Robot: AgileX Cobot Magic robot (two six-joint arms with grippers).
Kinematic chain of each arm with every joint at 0, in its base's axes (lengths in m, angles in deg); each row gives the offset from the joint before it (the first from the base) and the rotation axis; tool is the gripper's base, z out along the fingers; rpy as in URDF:
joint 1: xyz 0 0 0.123 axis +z
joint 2: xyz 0 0 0 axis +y
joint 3: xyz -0.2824 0 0.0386 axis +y
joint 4: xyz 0.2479 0 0.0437 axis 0.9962 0 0.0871
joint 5: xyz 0 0 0 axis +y
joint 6: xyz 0.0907 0 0.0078 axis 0.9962 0 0.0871
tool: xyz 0 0 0 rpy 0 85 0
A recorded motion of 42 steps. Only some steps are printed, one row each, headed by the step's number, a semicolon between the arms.
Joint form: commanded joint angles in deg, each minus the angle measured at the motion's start. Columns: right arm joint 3, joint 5, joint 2, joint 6, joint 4, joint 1; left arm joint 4, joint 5, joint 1, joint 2, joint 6, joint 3.
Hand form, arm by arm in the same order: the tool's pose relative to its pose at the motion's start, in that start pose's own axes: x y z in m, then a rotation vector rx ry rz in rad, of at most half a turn. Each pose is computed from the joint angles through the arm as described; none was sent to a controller.
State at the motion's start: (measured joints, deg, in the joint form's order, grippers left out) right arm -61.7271 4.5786 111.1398 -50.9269 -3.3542 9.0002; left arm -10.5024 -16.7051 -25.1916 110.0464 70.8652 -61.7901
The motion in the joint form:
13: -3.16 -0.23 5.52 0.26 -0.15 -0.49; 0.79 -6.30 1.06 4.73 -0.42 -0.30
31: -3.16 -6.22 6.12 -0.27 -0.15 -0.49; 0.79 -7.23 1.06 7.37 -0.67 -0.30
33: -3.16 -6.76 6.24 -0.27 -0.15 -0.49; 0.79 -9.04 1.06 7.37 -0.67 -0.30
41: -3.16 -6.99 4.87 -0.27 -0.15 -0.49; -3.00 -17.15 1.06 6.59 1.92 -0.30
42: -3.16 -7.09 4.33 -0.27 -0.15 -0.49; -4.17 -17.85 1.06 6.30 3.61 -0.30
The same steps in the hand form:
13: 0.0059 0.0025 0.0277 -0.0270 0.0262 0.0083; 0.0155 -0.0113 0.0191 -0.0422 0.0112 0.0022
31: 0.0016 -0.0026 0.0308 0.0458 -0.0334 -0.0011; 0.0228 -0.0249 0.0287 -0.0172 0.0278 0.0004
33: 0.0014 -0.0028 0.0314 0.0514 -0.0381 -0.0011; 0.0219 -0.0222 0.0286 -0.0469 0.0170 0.0009
41: -0.0026 -0.0083 0.0239 0.0741 -0.0545 -0.0012; 0.0183 -0.0047 0.0241 -0.2035 -0.0036 -0.0110
42: -0.0041 -0.0105 0.0208 0.0831 -0.0610 -0.0012; 0.0182 -0.0017 0.0227 -0.2228 0.0029 0.0003

